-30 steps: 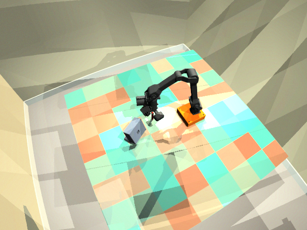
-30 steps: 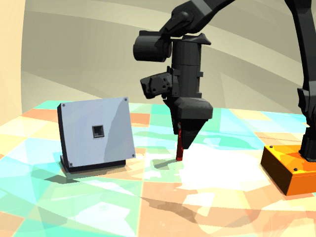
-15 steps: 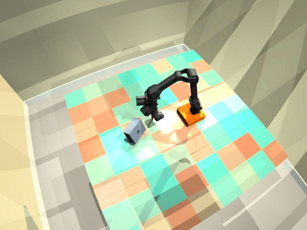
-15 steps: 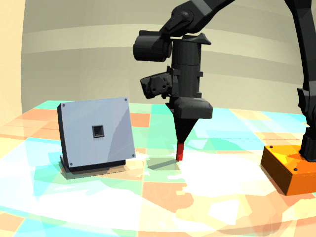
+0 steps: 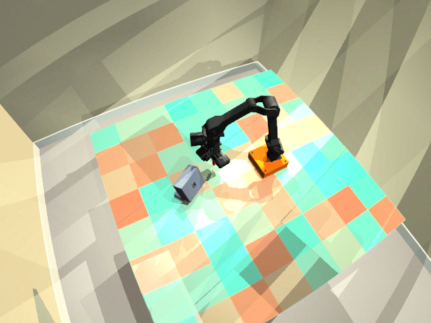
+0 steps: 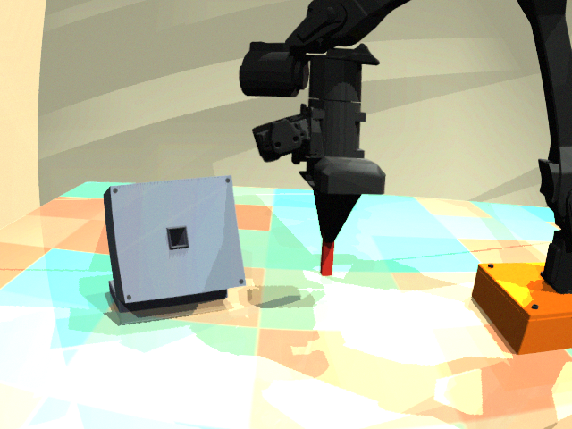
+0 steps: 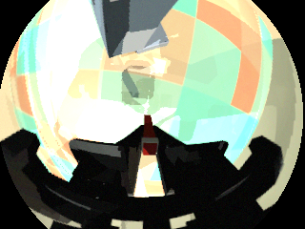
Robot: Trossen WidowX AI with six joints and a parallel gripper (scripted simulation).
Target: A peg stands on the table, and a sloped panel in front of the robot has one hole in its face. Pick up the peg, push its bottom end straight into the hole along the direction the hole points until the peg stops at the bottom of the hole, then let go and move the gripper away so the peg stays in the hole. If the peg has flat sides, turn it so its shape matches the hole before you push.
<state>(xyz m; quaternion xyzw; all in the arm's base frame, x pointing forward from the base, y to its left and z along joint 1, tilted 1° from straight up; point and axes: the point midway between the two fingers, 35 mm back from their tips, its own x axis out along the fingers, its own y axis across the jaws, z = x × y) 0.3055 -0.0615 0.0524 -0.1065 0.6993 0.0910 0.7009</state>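
Now: gripper tip 15 cm short of the grey sloped panel, 9 cm to the right of it and 1 cm below it. Round my gripper tip: red square peg: 2 cm above.
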